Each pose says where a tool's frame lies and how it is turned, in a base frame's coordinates. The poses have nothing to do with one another.
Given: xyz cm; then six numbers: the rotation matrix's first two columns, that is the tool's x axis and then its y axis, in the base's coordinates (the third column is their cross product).
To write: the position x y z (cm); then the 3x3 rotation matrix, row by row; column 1 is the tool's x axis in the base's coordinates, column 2 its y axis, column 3 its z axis. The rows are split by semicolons. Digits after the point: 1 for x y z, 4 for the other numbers.
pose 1, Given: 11.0 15.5 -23.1 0.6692 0.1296 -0.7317 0.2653 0.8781 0.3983
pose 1, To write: 11.0 15.5 -23.1; 0.6692 0.2653 0.6941; 0.1296 0.8781 -0.4607; -0.7317 0.3983 0.5532
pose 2, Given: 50.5 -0.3 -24.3 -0.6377 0.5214 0.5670 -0.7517 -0.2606 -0.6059
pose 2, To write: 50.5 -0.3 -24.3; -0.6377 -0.7517 -0.1682; 0.5214 -0.2606 -0.8126; 0.5670 -0.6059 0.5581
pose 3, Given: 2.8 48.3 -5.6 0.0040 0.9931 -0.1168 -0.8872 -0.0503 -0.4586
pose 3, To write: 2.8 48.3 -5.6; 0.0040 -0.8872 -0.4613; 0.9931 -0.0503 0.1055; -0.1168 -0.4586 0.8809
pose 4, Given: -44.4 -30.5 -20.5 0.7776 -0.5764 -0.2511 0.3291 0.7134 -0.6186
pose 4, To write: -44.4 -30.5 -20.5; 0.7776 0.3291 0.5357; -0.5764 0.7134 0.3984; -0.2511 -0.6186 0.7444
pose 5, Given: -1.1 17.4 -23.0 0.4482 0.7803 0.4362 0.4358 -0.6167 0.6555
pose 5, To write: -1.1 17.4 -23.0; 0.4482 0.4358 0.7805; 0.7803 -0.6167 -0.1037; 0.4362 0.6555 -0.6165
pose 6, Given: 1.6 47.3 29.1 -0.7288 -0.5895 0.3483 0.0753 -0.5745 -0.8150
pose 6, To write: 1.6 47.3 29.1; -0.7288 0.0753 0.6805; -0.5895 -0.5745 -0.5677; 0.3483 -0.8150 0.4631
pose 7, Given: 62.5 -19.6 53.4 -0.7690 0.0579 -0.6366 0.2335 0.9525 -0.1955
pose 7, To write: 62.5 -19.6 53.4; -0.7690 0.2335 0.5950; 0.0579 0.9525 -0.2990; -0.6366 -0.1955 -0.7460
